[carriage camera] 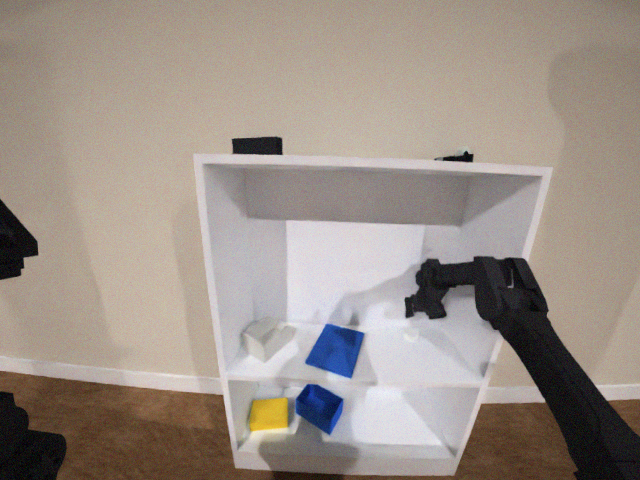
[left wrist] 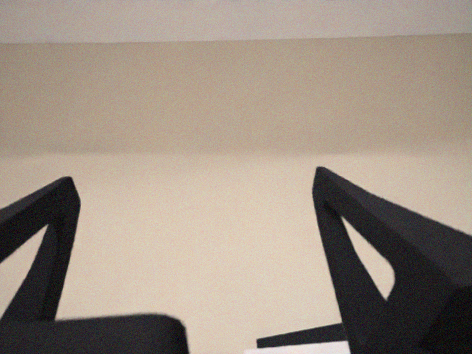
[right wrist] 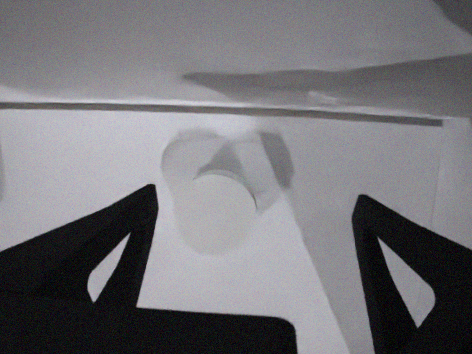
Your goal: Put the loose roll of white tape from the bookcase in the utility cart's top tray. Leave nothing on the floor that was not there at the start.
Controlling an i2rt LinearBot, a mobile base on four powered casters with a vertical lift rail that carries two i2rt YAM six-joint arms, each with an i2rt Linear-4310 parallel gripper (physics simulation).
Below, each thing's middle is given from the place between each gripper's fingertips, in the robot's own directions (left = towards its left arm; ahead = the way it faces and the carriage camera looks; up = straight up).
Right now the white box (carriage camera: 264, 339) is 54 cm below my left hand, 49 cm ahead of it and 15 cm to the right of it. Also, from my left hand: yellow block (carriage camera: 266, 414): 90 cm below, 48 cm ahead, 13 cm to the right; then flat blue box (carriage camera: 336, 350): 57 cm below, 49 cm ahead, 38 cm to the right; then blue bin (carriage camera: 322, 408): 89 cm below, 51 cm ahead, 32 cm to the right.
Now: the flat blue box 300 mm to the left of my right hand, 100 mm behind it and 70 mm below it. Round my right hand: white box: 530 mm to the left, 90 mm behind, 40 mm below; then yellow block: 550 mm to the left, 400 mm below, 110 mm behind; then blue bin: 390 mm below, 360 mm to the left, 70 mm behind.
